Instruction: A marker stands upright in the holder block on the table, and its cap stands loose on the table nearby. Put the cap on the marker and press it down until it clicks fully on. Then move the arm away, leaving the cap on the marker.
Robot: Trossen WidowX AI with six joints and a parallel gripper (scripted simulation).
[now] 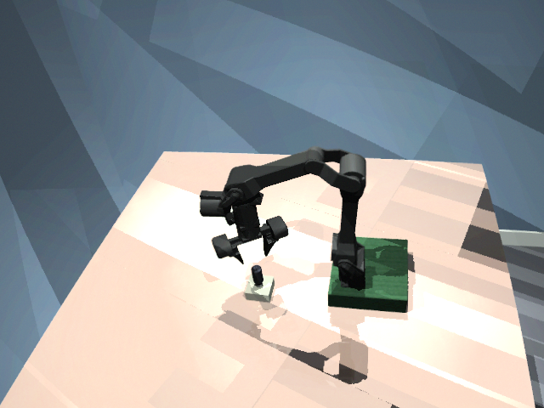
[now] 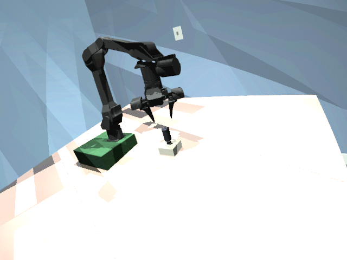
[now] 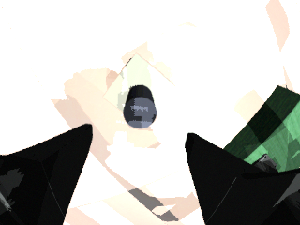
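Right now the dark cap is 60 mm below my gripper tip.
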